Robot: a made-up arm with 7 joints.
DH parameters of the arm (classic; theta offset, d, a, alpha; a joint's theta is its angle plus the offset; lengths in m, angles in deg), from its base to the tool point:
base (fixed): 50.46 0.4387 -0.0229 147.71
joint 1: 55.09 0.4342 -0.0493 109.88
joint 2: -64.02 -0.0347 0.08 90
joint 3: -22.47 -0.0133 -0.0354 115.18
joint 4: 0 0.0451 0.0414 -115.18
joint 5: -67.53 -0.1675 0.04 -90
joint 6: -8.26 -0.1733 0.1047 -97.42
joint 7: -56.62 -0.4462 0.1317 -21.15
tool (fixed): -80.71 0.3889 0 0
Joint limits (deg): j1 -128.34..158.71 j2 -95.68..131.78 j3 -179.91..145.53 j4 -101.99..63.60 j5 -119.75..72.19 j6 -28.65..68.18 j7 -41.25..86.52
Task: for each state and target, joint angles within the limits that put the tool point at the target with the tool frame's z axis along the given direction. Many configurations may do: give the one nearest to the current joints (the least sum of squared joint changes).
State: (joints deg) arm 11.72 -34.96 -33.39 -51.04 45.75 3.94 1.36
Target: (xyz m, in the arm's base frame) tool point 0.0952 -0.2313 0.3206 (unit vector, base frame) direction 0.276 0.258 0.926
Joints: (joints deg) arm 8.00 -60.78 -73.72 -78.88 72.19 -24.75 -41.25
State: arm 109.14 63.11 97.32 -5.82 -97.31 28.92 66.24
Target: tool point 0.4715 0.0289 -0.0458 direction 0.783 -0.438 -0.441
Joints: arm 151.27 55.99 78.87 -13.21 -119.75 12.17 40.19
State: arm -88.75 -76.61 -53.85 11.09 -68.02 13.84 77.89
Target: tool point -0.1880 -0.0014 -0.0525 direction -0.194 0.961 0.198
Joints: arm -94.29 -30.95 -74.34 -1.72 -58.10 30.87 33.62
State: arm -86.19 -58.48 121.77 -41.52 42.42 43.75 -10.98
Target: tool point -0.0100 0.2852 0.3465 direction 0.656 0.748 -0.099
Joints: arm -118.32 -39.26 115.20 -18.21 32.20 64.35 6.08
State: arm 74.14 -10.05 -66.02 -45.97 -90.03 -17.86 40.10
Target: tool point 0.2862 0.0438 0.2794 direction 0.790 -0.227 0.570
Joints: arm 88.69 -3.08 -57.02 -29.15 -89.01 -18.98 39.85
